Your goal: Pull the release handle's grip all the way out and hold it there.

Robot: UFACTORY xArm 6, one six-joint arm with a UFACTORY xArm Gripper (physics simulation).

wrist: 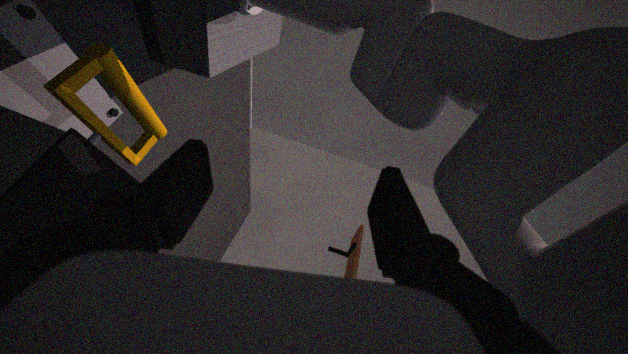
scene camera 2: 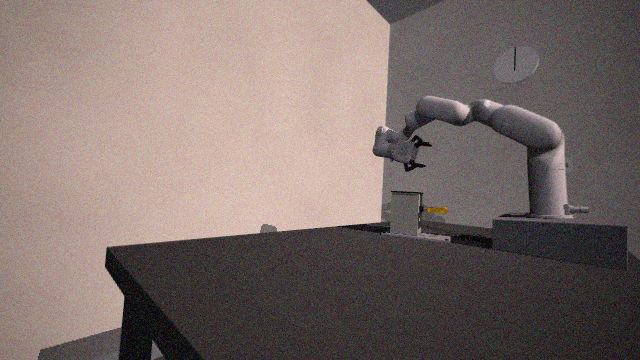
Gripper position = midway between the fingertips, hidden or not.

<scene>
In view: the gripper [scene camera 2: 427,155].
The gripper shows as well in the wrist view [wrist: 293,177].
</scene>
